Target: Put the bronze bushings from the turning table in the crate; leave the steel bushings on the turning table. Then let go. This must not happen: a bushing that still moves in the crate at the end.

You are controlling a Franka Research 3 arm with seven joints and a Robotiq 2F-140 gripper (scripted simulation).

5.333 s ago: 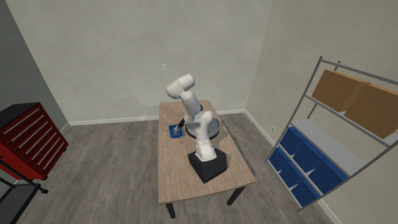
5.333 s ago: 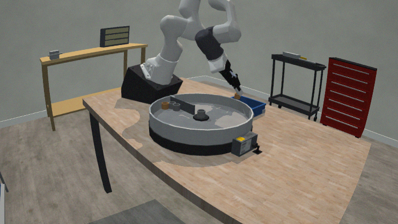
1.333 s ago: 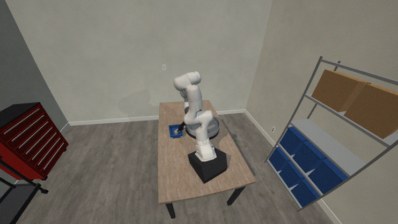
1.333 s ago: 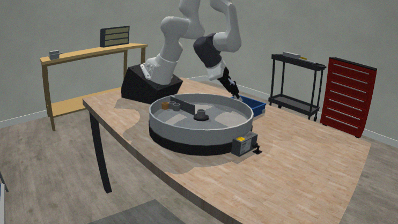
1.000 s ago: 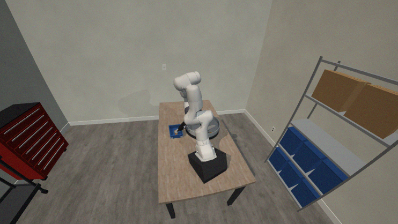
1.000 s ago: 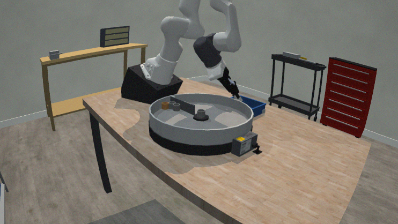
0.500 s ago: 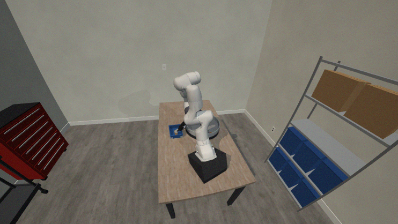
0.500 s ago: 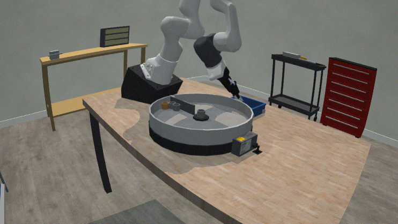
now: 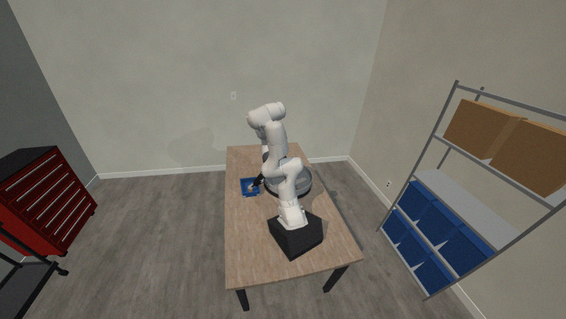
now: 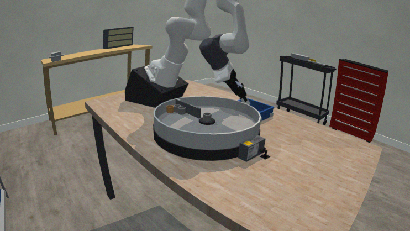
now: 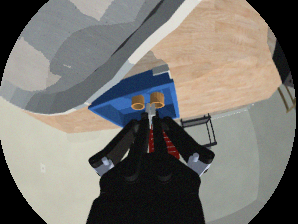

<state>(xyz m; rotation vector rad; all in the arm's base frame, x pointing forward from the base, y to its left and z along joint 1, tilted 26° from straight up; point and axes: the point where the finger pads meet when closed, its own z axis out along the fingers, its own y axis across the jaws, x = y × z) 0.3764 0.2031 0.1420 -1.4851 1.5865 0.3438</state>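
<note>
Now: hand 4 cm short of the blue crate, 2 cm to the right of it and 4 cm above it. From my hand the other things lie so: grey round turning table 8 cm ahead, 32 cm to the right, 1 cm below; grey turning table 9 cm ahead, 32 cm to the right, 1 cm below.
</note>
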